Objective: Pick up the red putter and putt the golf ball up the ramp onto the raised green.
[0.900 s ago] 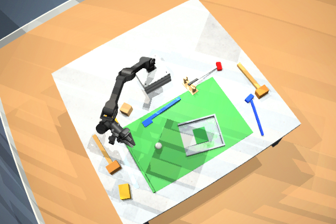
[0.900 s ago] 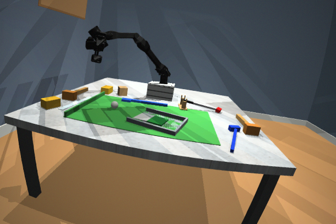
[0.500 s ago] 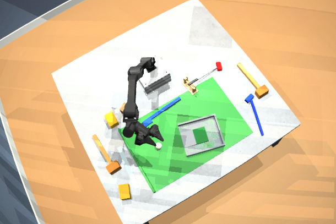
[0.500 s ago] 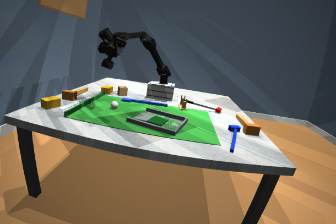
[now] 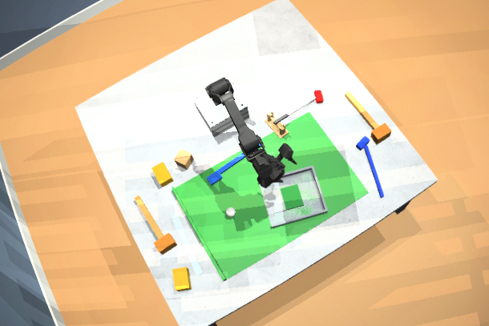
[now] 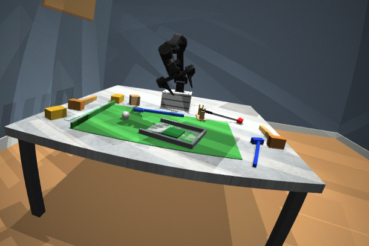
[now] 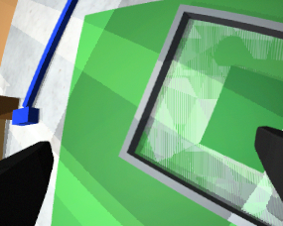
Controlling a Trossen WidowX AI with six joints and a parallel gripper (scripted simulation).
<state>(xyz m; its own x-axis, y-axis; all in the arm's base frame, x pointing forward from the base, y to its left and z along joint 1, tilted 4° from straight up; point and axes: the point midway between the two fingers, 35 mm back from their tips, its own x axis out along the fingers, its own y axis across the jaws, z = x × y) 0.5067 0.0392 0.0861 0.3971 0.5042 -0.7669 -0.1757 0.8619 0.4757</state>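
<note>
Right now the wooden stand is 290 mm behind my gripper tip, 160 mm below it and 110 mm to the left of it. Also, from my gripper tip: white golf ball 280 mm to the right, 170 mm below, 40 mm behind; then blue mallet 360 mm to the left, 180 mm below, 110 mm ahead; then red putter 300 mm behind, 250 mm to the left, 170 mm below.
</note>
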